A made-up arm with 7 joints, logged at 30 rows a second.
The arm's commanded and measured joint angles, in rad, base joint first. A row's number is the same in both.
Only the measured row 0 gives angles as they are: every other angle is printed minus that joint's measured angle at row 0.
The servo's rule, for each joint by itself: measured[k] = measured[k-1] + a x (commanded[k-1-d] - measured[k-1]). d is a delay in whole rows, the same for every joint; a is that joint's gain. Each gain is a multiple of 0.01, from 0.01 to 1. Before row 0 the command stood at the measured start. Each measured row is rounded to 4 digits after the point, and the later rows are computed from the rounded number. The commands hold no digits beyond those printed.
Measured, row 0:
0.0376 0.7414 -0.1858 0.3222 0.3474 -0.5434 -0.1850
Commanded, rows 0 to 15:
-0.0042 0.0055 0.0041 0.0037 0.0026 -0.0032 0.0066
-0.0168 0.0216 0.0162 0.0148 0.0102 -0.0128 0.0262
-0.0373 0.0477 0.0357 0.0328 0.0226 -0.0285 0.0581
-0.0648 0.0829 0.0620 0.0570 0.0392 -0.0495 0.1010
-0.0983 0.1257 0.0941 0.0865 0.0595 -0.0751 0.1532
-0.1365 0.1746 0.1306 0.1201 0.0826 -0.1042 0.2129
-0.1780 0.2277 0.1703 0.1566 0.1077 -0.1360 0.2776
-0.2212 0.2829 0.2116 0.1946 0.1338 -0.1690 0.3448
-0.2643 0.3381 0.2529 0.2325 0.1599 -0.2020 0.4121
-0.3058 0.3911 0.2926 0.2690 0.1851 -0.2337 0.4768
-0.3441 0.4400 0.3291 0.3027 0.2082 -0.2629 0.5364
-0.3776 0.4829 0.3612 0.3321 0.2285 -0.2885 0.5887
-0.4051 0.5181 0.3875 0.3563 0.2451 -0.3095 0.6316
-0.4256 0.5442 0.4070 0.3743 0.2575 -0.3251 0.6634
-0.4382 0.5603 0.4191 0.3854 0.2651 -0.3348 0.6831
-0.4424 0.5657 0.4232 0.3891 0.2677 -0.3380 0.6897
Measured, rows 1 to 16:
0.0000 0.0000 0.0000 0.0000 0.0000 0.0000 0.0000
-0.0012 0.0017 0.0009 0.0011 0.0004 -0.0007 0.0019
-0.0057 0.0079 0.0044 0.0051 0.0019 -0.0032 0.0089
-0.0149 0.0202 0.0116 0.0131 0.0050 -0.0085 0.0232
-0.0294 0.0396 0.0232 0.0258 0.0101 -0.0171 0.0458
-0.0494 0.0663 0.0395 0.0434 0.0175 -0.0293 0.0769
-0.0747 0.0999 0.0605 0.0656 0.0273 -0.0450 0.1163
-0.1047 0.1395 0.0858 0.0920 0.0394 -0.0641 0.1631
-0.1385 0.1840 0.1147 0.1218 0.0536 -0.0861 0.2158
-0.1750 0.2318 0.1465 0.1539 0.0695 -0.1104 0.2727
-0.2129 0.2812 0.1801 0.1873 0.0868 -0.1363 0.3319
-0.2509 0.3304 0.2144 0.2208 0.1050 -0.1629 0.3912
-0.2876 0.3777 0.2482 0.2531 0.1235 -0.1893 0.4485
-0.3217 0.4212 0.2802 0.2830 0.1417 -0.2145 0.5016
-0.3518 0.4593 0.3094 0.3095 0.1591 -0.2377 0.5485
-0.3769 0.4906 0.3346 0.3315 0.1750 -0.2581 0.5875
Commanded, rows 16 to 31:
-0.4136 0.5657 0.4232 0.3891 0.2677 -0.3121 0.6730
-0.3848 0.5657 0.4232 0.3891 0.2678 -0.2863 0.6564
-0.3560 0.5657 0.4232 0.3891 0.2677 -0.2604 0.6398
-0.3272 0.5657 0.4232 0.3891 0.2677 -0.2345 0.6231
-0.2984 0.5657 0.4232 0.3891 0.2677 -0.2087 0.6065
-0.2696 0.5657 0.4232 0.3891 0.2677 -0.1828 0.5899
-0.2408 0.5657 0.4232 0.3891 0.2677 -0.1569 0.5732
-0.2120 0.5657 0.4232 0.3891 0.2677 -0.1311 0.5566
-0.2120 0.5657 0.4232 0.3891 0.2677 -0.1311 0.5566
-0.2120 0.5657 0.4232 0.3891 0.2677 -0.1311 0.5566
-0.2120 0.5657 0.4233 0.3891 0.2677 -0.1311 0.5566
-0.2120 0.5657 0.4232 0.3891 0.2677 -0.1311 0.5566
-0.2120 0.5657 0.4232 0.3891 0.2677 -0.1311 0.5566
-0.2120 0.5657 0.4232 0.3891 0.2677 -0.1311 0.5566
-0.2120 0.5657 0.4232 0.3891 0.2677 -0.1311 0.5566
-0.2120 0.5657 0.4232 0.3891 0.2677 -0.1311 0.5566
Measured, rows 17 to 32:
-0.3959 0.5139 0.3550 0.3482 0.1889 -0.2749 0.6171
-0.4010 0.5300 0.3707 0.3601 0.2007 -0.2827 0.6333
-0.3963 0.5411 0.3828 0.3685 0.2108 -0.2835 0.6400
-0.3846 0.5487 0.3921 0.3745 0.2193 -0.2786 0.6399
-0.3680 0.5540 0.3993 0.3787 0.2266 -0.2693 0.6350
-0.3478 0.5576 0.4048 0.3817 0.2328 -0.2566 0.6267
-0.3251 0.5601 0.4090 0.3838 0.2380 -0.2411 0.6160
-0.3007 0.5618 0.4123 0.3853 0.2425 -0.2234 0.6036
-0.2750 0.5630 0.4148 0.3864 0.2463 -0.2040 0.5900
-0.2567 0.5638 0.4167 0.3872 0.2495 -0.1887 0.5803
-0.2437 0.5644 0.4182 0.3878 0.2522 -0.1766 0.5734
-0.2345 0.5648 0.4194 0.3882 0.2545 -0.1670 0.5685
-0.2280 0.5651 0.4203 0.3885 0.2565 -0.1595 0.5650
-0.2234 0.5653 0.4210 0.3887 0.2582 -0.1535 0.5626
-0.2201 0.5654 0.4215 0.3888 0.2596 -0.1488 0.5609
-0.2178 0.5655 0.4219 0.3889 0.2608 -0.1451 0.5597

